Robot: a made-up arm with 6 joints.
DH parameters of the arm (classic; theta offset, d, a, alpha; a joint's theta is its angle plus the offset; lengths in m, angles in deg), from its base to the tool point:
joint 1: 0 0.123 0 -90
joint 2: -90 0 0.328 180
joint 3: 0 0 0 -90
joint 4: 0 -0.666 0 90
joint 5: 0 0.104 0 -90
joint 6: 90 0 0 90
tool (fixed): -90 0 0 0
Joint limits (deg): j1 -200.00..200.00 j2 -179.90..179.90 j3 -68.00..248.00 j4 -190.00..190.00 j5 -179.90..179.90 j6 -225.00..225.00
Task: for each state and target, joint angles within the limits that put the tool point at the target. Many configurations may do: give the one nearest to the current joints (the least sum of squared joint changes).
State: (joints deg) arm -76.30 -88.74 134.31 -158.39 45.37 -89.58
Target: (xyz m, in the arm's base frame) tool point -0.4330 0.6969 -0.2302
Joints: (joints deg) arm -51.31 -74.20 150.45 -159.84 45.37 -89.58
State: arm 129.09 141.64 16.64 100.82 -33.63 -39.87
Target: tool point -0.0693 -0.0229 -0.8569
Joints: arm 144.76 161.54 59.02 124.35 -33.63 -39.87
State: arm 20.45 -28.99 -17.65 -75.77 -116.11 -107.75
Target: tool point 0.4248 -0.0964 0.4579
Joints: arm -8.12 -44.81 -27.73 -70.08 -116.11 -107.75
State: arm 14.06 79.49 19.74 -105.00 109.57 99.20
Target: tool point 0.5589 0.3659 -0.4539
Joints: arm 30.43 89.18 37.88 -108.14 109.57 99.20
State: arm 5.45 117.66 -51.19 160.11 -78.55 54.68
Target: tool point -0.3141 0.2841 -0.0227
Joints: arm -28.50 129.82 -58.23 163.68 -78.55 54.68
